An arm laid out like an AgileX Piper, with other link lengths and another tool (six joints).
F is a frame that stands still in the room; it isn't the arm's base.
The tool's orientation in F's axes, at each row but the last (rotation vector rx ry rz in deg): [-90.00 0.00 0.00]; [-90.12 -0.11 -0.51]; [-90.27 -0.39 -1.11]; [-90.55 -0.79 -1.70]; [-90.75 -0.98 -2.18]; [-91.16 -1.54 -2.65]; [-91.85 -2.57 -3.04]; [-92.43 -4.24 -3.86]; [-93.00 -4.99 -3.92]
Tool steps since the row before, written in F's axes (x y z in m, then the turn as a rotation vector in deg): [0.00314 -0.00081 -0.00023 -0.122 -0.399 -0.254]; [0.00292 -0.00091 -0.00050 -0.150 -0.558 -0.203]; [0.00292 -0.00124 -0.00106 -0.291 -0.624 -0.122]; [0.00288 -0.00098 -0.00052 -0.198 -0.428 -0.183]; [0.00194 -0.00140 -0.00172 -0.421 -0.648 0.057]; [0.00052 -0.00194 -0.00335 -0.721 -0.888 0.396]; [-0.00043 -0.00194 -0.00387 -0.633 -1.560 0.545]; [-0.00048 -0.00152 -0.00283 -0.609 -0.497 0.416]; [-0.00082 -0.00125 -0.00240 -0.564 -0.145 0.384]
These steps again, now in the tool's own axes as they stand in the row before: [0.00314 0.00023 -0.00081 -0.122 0.254 -0.399]; [0.00292 0.00052 -0.00090 -0.149 0.203 -0.558]; [0.00291 0.00111 -0.00121 -0.288 0.120 -0.626]; [0.00287 0.00061 -0.00095 -0.199 0.182 -0.428]; [0.00190 0.00181 -0.00135 -0.410 -0.063 -0.654]; [0.00039 0.00341 -0.00186 -0.691 -0.410 -0.905]; [-0.00066 0.00390 -0.00182 -0.591 -0.531 -1.581]; [-0.00074 0.00284 -0.00139 -0.572 -0.447 -0.513]; [-0.00107 0.00237 -0.00111 -0.526 -0.429 -0.160]
